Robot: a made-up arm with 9 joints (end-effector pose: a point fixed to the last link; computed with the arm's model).
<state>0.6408 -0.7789 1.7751 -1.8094 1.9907 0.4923 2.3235 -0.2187 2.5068</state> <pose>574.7 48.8 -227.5 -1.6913 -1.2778 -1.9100</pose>
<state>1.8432 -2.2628 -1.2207 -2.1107 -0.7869 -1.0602 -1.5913 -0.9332 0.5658</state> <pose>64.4 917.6 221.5 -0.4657 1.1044 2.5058</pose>
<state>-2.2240 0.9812 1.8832 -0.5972 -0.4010 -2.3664 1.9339 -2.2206 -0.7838</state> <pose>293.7 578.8 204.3 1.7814 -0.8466 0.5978</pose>
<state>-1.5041 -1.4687 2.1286 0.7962 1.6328 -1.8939 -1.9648 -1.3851 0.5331</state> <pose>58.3 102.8 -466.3 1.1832 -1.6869 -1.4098</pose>
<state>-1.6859 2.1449 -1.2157 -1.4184 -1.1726 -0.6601 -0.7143 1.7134 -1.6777</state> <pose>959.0 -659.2 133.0 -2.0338 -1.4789 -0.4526</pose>
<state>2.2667 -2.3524 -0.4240 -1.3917 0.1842 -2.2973 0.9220 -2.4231 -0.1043</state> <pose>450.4 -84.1 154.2 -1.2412 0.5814 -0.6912</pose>
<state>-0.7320 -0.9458 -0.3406 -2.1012 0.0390 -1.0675 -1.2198 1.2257 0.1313</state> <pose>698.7 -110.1 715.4 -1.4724 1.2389 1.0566</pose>
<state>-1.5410 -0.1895 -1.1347 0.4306 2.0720 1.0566 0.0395 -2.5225 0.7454</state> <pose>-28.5 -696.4 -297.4 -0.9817 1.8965 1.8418</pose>
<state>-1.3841 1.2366 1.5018 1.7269 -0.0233 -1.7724 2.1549 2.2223 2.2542</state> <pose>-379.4 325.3 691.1 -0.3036 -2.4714 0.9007</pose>
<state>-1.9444 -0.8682 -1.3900 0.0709 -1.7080 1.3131 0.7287 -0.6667 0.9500</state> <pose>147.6 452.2 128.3 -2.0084 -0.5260 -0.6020</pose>
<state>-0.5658 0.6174 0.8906 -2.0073 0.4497 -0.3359 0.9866 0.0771 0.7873</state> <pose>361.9 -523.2 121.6 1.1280 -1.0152 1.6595</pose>
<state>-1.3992 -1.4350 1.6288 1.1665 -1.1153 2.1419 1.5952 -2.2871 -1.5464</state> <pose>118.3 506.1 199.0 -0.4304 0.7298 -1.4294</pose>
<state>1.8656 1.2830 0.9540 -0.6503 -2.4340 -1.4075 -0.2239 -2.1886 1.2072</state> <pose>-305.5 84.4 -349.5 -0.1967 -2.1803 2.0369</pose>
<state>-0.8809 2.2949 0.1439 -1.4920 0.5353 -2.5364 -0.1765 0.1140 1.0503</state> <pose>156.5 726.7 462.4 -2.4544 -0.4416 -0.3569</pose>
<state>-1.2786 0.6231 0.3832 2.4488 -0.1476 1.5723 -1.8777 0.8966 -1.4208</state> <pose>211.4 -370.1 -370.9 -0.2446 2.8002 -1.1312</pose>
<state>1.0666 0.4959 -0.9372 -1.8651 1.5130 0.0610 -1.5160 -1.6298 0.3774</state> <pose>458.1 332.6 488.6 -1.8942 -0.2398 -0.4795</pose>
